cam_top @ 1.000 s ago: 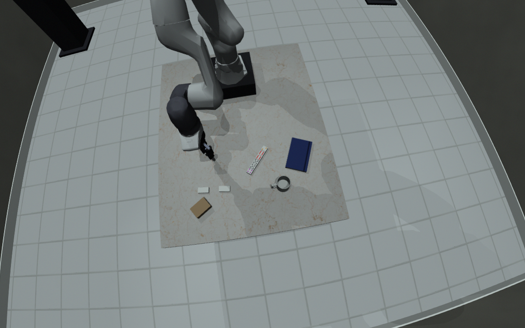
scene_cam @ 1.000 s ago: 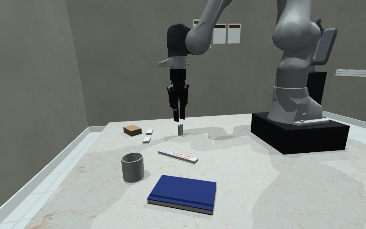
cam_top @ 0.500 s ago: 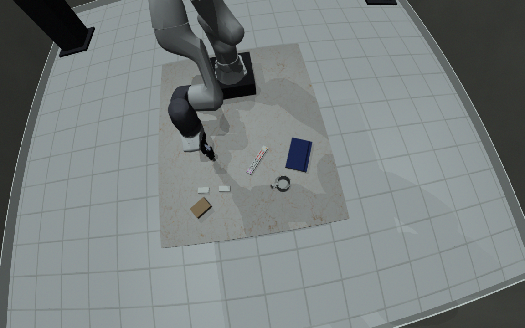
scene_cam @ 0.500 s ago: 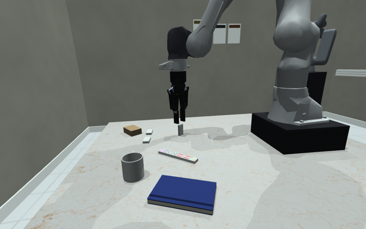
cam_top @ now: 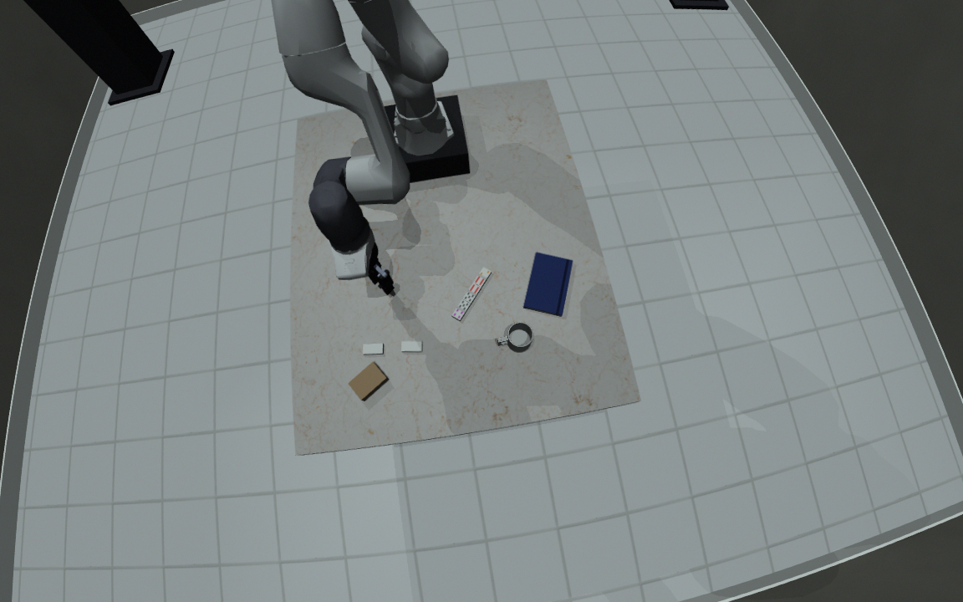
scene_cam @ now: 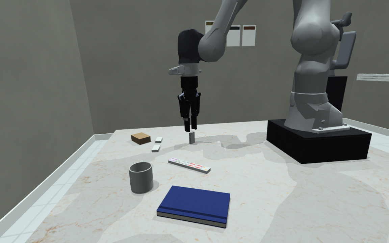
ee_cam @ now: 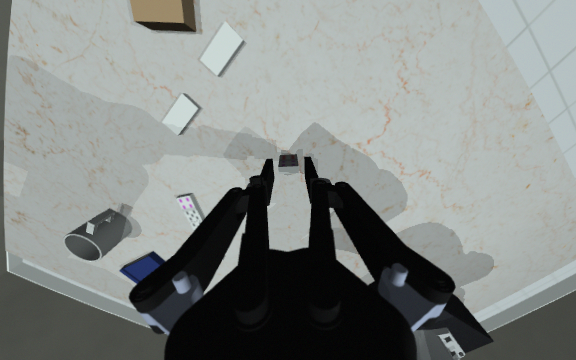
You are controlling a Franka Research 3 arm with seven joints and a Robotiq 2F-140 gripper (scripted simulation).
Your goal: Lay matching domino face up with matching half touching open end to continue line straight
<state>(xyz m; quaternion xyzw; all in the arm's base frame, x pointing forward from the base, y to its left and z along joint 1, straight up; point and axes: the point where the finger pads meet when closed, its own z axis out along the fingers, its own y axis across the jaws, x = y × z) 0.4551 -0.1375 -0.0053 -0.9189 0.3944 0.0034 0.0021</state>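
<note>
The white domino is 1 cm to the left of my hand and 7 cm below it. The rest, counted from my hand: grey mug 18 cm ahead, 34 cm to the left, 7 cm below; then blue book 3 cm ahead, 44 cm to the left, 9 cm below; then brown block 24 cm ahead, 6 cm to the right, 8 cm below.
</note>
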